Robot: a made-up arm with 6 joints.
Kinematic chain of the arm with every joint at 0, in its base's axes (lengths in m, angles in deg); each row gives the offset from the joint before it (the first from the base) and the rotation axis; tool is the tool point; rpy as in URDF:
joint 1: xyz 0 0.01 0.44 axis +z
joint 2: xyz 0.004 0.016 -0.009 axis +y
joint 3: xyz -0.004 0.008 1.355 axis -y
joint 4: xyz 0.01 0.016 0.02 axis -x
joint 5: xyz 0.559 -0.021 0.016 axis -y
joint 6: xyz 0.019 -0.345 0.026 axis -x
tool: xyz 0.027 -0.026 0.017 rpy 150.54 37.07 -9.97
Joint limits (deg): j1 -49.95..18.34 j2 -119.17..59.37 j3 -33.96..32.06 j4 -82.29..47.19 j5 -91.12..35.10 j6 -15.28..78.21
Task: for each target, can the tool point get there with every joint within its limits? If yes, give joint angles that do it. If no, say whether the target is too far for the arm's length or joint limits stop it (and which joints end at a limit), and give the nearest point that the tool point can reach.
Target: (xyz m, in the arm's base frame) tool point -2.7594 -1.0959 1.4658
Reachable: no: too far | nearest point -1.7615 -0.6960 1.0921 | short by 1.138 m
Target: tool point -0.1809 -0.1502 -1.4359
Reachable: no: joint limits stop it (at a limit: joint 1, joint 2, joint 3, joint 4, joint 5) | nearest point -0.7105 -0.3253 0.3134 | short by 1.836 m
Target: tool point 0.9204 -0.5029 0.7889
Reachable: yes | joints -19.78 40.04 -10.13 -56.99 -60.56 4.56
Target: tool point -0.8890 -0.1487 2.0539
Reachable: yes | joints -6.50 -45.62 14.31 32.14 -33.08 38.43
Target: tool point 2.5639 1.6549 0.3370
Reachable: no: too far | nearest point 1.7688 0.4316 0.8404 | short by 1.543 m
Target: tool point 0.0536 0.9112 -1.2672
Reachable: no: joint limits stop it (at a limit: joint 1, joint 2, joint 3, joint 4, joint 5, joint 6) | nearest point -0.4706 0.5968 0.3372 | short by 1.717 m
